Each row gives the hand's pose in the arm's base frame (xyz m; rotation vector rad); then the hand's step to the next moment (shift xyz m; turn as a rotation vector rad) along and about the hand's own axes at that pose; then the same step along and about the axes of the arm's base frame.
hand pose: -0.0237 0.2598 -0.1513 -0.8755 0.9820 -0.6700
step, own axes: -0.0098 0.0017 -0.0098 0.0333 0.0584 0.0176
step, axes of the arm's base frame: -0.0128 0.0057 -0.0001 0.0352 0.0075 -0.0594
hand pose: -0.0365 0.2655 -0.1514 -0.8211 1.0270 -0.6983
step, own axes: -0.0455 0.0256 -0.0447 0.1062 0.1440 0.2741
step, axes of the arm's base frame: -0.0548 0.0392 -0.0139 0.3089 0.0572 -0.0919
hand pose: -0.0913 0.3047 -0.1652 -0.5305 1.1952 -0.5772
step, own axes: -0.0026 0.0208 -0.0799 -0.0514 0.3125 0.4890
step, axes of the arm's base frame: -0.0743 0.0110 -0.0343 0.4961 0.3038 -0.0321
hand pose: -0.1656 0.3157 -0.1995 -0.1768 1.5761 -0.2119
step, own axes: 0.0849 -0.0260 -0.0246 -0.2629 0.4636 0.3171
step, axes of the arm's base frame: -0.0265 -0.0454 -0.0757 0.3308 0.5061 0.1379
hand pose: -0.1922 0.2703 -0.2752 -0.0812 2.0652 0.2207
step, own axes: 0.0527 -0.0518 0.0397 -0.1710 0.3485 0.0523
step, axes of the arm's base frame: 0.0165 -0.0414 -0.0711 0.0754 0.3459 0.1677
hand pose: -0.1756 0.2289 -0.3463 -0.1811 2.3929 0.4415
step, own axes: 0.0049 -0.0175 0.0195 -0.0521 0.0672 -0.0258
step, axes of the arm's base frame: 0.0125 -0.0093 -0.0216 0.0071 0.0540 0.0702
